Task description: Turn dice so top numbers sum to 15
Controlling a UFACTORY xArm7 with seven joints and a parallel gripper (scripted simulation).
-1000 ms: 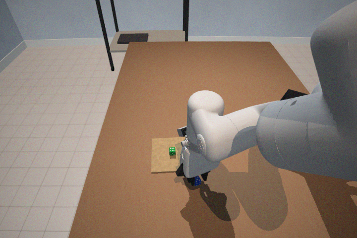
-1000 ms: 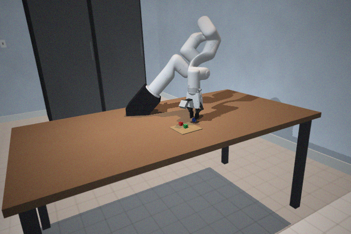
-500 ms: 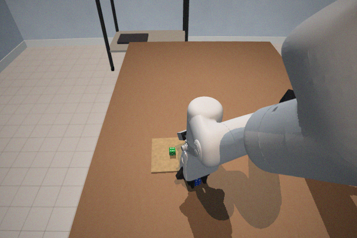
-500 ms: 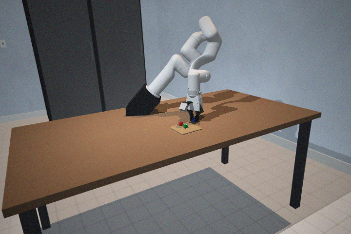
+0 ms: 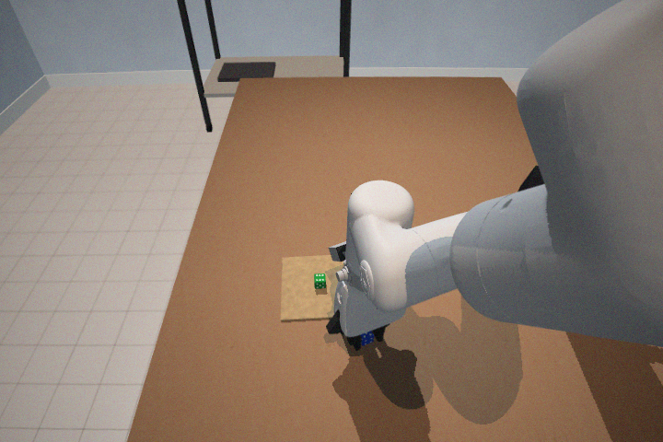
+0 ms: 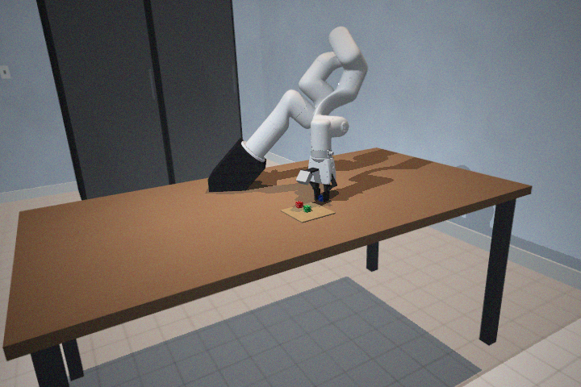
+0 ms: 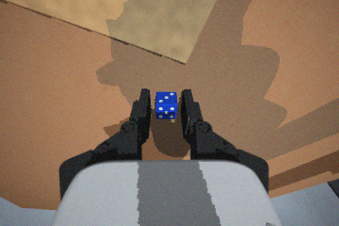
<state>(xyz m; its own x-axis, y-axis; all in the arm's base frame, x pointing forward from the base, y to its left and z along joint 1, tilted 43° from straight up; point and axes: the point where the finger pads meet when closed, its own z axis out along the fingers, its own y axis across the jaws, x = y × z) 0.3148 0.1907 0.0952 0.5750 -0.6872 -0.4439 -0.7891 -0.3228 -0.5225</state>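
My gripper is now 1 cm above the blue die. Also, from my hand: tan mat (10 cm ahead, 9 cm to the right, 2 cm below); green die (10 cm ahead, 9 cm to the right, 1 cm below); red die (5 cm ahead, 10 cm to the right, 1 cm below).
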